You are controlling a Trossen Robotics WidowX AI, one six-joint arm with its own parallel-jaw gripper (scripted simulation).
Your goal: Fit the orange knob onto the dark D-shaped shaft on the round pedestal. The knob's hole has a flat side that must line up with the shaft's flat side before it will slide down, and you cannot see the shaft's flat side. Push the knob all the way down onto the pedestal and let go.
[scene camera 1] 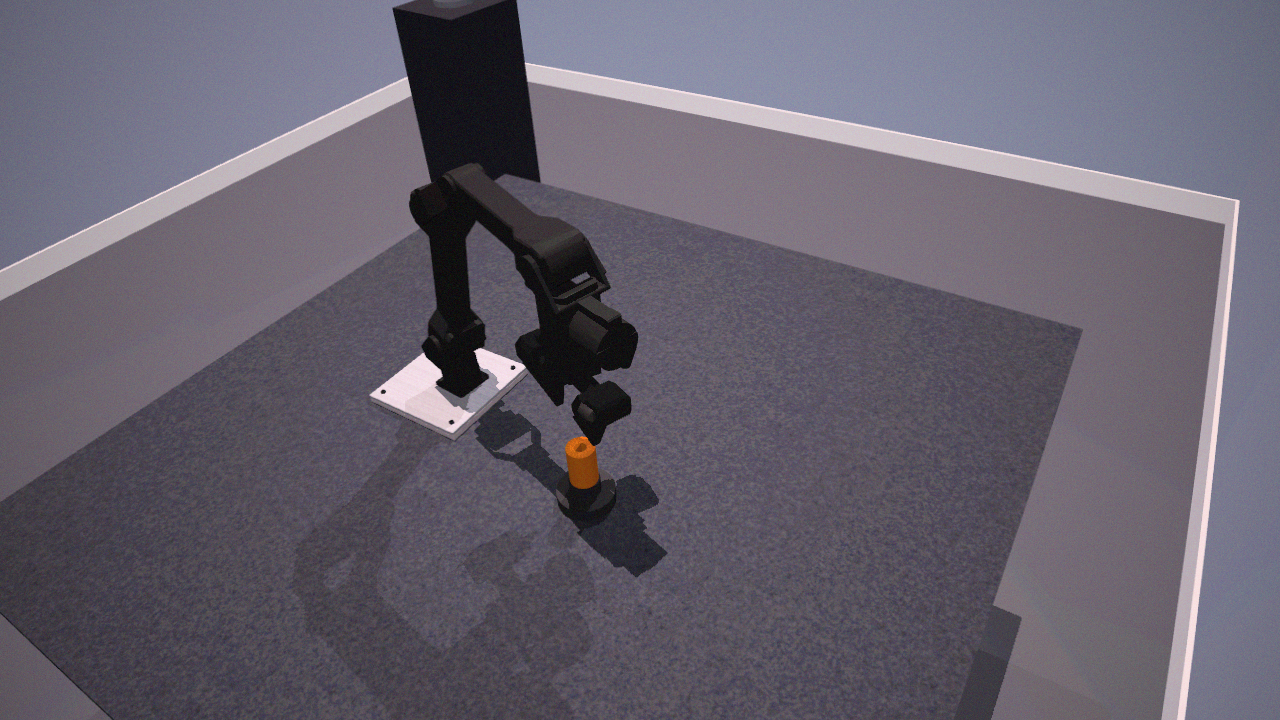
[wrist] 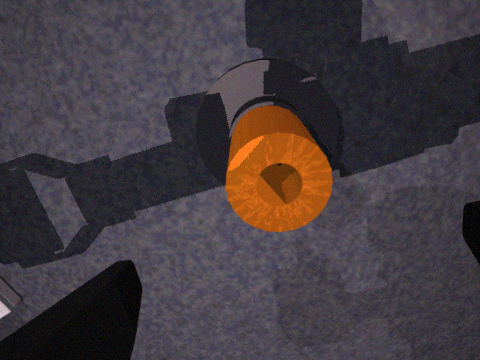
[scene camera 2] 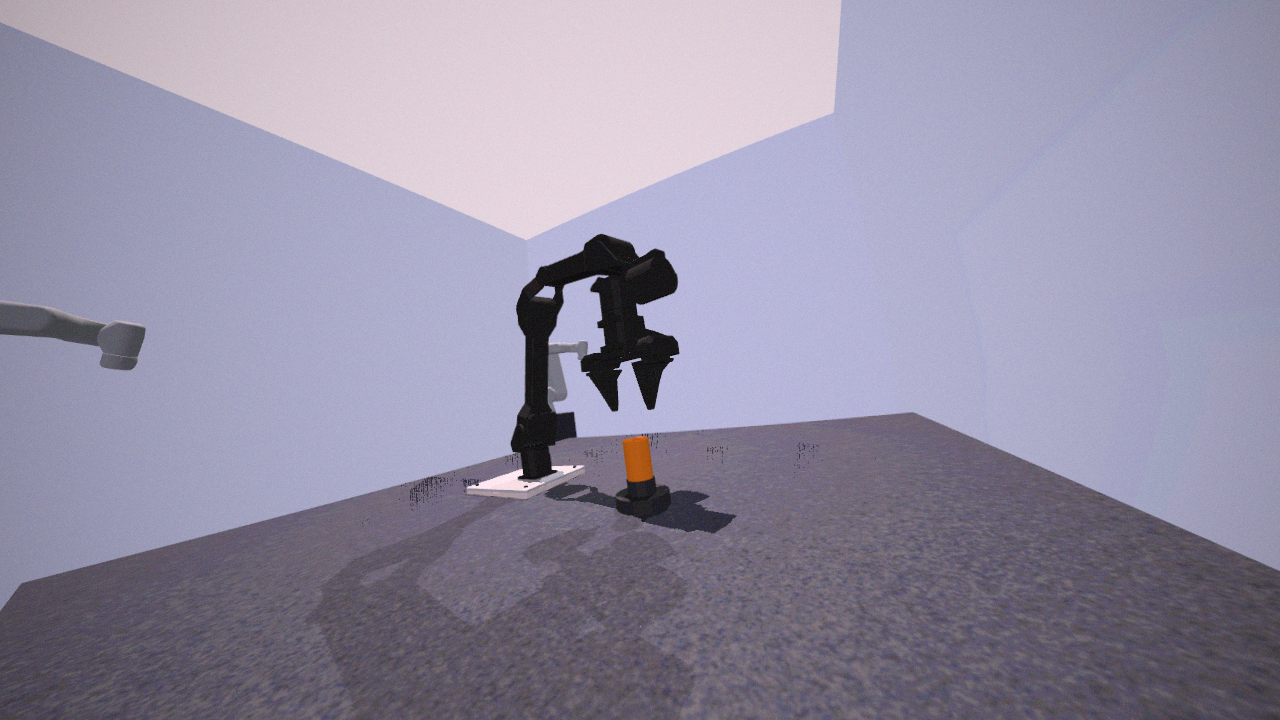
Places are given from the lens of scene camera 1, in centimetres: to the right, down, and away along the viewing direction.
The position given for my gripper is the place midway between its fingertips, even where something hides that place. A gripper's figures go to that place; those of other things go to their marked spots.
my gripper [scene camera 1: 577, 423]: -8, 8, 105
orange knob [scene camera 1: 581, 457]: -8, 13, 106
dark round pedestal [scene camera 1: 590, 504]: -7, 20, 111
